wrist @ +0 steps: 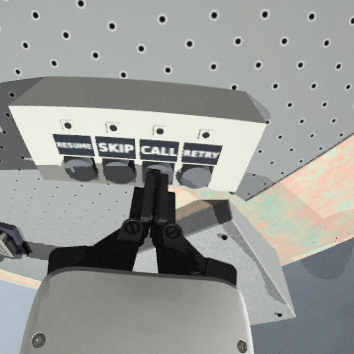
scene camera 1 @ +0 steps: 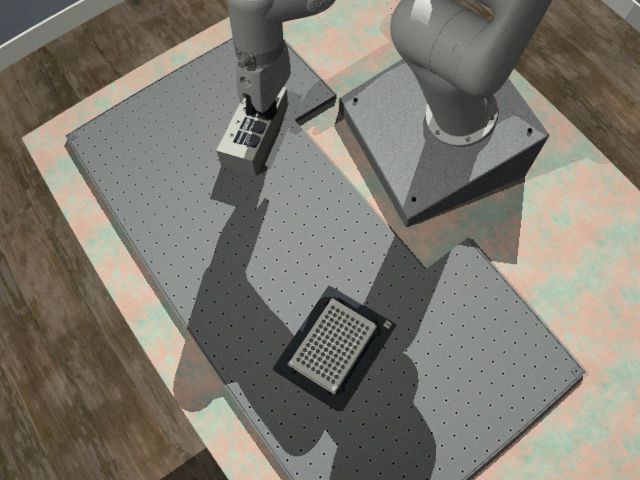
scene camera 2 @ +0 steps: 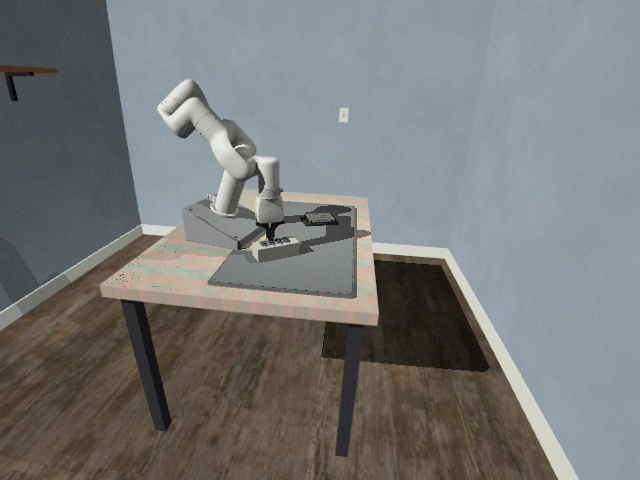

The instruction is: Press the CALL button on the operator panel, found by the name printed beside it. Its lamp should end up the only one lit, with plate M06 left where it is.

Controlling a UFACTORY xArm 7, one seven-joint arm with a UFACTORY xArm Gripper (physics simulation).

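The white operator panel stands on the grey perforated board. In the wrist view its labels read RESUME, SKIP, CALL and RETRY, each with a round dark button. The CALL button is partly hidden behind the fingertips. The CALL lamp looks dark, as do the other lamps. My gripper is shut and empty, its tips over the CALL button; whether they touch it I cannot tell. A white plate with many wells lies in a black holder; no M06 marking is readable.
The perforated board lies on the pink and green table. The arm's grey wedge-shaped base stands beside the board, near the panel.
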